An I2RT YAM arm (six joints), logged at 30 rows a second.
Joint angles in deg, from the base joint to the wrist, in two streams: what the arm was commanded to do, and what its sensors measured. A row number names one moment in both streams.
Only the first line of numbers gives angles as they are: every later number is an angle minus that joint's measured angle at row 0.
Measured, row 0: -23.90, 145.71, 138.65, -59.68, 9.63, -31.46
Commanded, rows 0 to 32: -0.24, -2.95, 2.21, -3.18, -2.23, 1.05; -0.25, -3.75, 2.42, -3.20, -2.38, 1.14; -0.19, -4.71, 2.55, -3.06, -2.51, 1.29; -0.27, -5.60, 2.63, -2.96, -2.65, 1.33; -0.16, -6.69, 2.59, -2.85, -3.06, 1.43; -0.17, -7.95, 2.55, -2.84, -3.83, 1.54; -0.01, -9.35, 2.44, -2.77, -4.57, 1.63; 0.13, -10.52, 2.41, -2.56, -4.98, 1.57; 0.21, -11.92, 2.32, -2.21, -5.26, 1.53; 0.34, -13.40, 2.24, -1.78, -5.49, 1.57; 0.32, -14.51, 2.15, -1.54, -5.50, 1.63; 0.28, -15.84, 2.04, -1.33, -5.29, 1.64; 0.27, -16.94, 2.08, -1.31, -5.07, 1.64; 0.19, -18.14, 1.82, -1.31, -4.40, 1.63; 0.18, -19.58, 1.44, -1.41, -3.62, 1.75; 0.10, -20.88, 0.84, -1.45, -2.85, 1.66; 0.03, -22.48, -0.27, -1.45, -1.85, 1.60; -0.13, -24.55, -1.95, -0.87, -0.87, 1.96; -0.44, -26.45, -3.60, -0.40, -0.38, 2.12; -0.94, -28.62, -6.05, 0.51, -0.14, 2.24; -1.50, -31.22, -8.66, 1.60, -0.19, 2.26; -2.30, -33.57, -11.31, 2.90, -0.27, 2.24; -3.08, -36.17, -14.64, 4.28, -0.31, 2.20; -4.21, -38.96, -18.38, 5.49, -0.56, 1.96; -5.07, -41.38, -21.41, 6.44, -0.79, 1.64; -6.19, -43.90, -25.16, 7.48, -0.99, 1.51; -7.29, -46.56, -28.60, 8.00, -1.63, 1.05; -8.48, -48.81, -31.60, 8.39, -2.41, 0.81; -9.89, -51.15, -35.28, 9.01, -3.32, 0.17; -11.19, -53.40, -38.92, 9.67, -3.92, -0.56; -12.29, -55.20, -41.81, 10.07, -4.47, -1.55; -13.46, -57.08, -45.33, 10.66, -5.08, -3.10; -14.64, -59.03, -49.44, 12.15, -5.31, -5.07
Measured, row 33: -12.77, -54.88, -42.88, 9.66, -2.62, -1.12
